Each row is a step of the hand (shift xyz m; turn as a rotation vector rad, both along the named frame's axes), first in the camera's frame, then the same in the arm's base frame.
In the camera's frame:
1: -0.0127 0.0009 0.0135 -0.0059 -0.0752 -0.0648
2: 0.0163 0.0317 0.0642 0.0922 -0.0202 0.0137
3: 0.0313 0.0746 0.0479 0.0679 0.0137 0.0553
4: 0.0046 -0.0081 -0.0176 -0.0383 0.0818 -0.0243
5: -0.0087 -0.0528 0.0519 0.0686 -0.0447 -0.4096
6: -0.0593 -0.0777 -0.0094 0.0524 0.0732 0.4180
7: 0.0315 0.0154 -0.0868 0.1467 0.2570 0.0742
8: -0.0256 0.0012 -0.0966 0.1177 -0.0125 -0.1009
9: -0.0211 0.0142 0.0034 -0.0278 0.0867 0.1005
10: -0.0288 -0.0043 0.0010 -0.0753 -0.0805 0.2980
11: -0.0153 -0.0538 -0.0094 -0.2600 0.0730 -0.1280
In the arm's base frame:
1: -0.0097 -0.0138 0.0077 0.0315 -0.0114 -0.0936
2: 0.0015 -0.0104 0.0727 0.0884 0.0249 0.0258
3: -0.0118 0.0337 0.0870 0.0532 0.0092 0.0703
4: 0.0067 0.0077 -0.0171 -0.0797 0.0470 0.0140
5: 0.0273 -0.0686 0.0105 0.0440 0.2513 -0.3308
6: -0.0059 -0.0726 -0.0658 0.0402 -0.1783 0.3865
7: 0.0093 0.0773 -0.0520 -0.0170 0.1899 0.2382
8: -0.0306 0.0459 -0.0834 0.0945 0.1110 -0.0542
9: -0.0250 -0.0036 0.0045 -0.0624 -0.0195 0.1188
10: -0.0212 -0.0176 -0.0096 0.0106 -0.2664 0.1728
11: 0.0168 -0.0358 -0.0407 -0.2665 -0.0065 -0.1351

